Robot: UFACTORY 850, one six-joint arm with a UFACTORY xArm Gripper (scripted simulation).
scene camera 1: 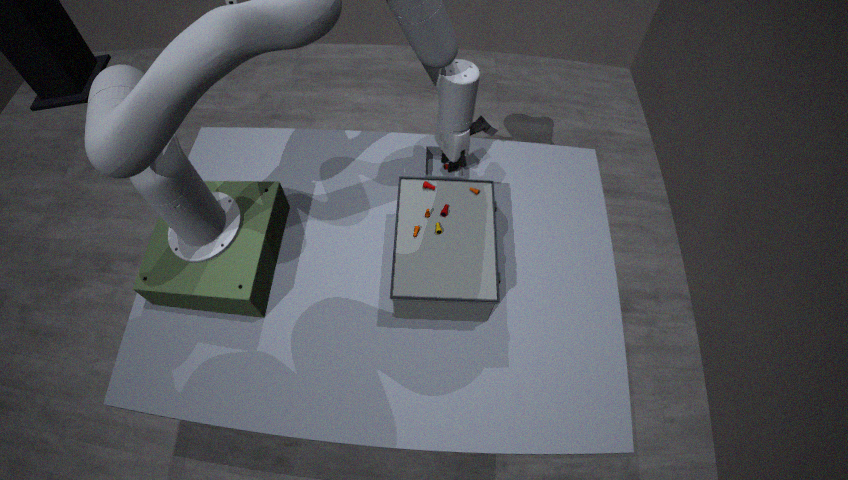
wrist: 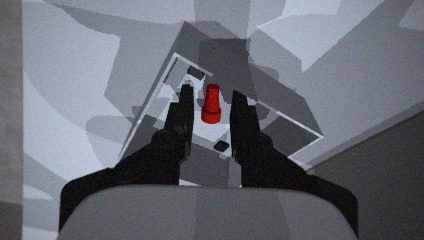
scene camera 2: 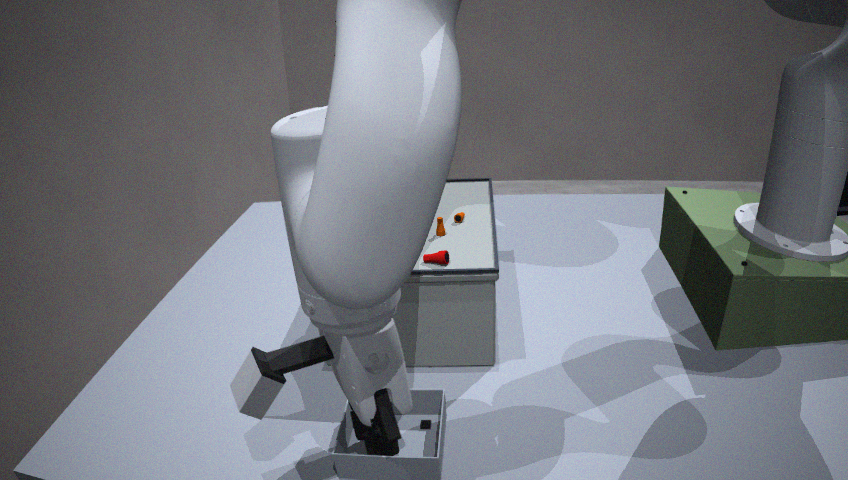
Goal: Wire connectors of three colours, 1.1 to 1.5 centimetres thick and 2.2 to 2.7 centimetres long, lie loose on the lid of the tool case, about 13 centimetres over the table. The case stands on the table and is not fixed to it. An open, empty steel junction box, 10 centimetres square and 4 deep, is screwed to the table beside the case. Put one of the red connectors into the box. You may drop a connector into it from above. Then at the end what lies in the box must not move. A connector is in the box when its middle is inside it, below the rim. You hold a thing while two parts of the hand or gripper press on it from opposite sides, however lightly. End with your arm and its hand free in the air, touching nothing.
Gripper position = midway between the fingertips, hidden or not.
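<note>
What I can see is my gripper (wrist: 212,101), here through the wrist view. Scene camera 1 gives me my gripper (scene camera 1: 449,165) too, and so does scene camera 2, with my gripper (scene camera 2: 377,445).
</note>
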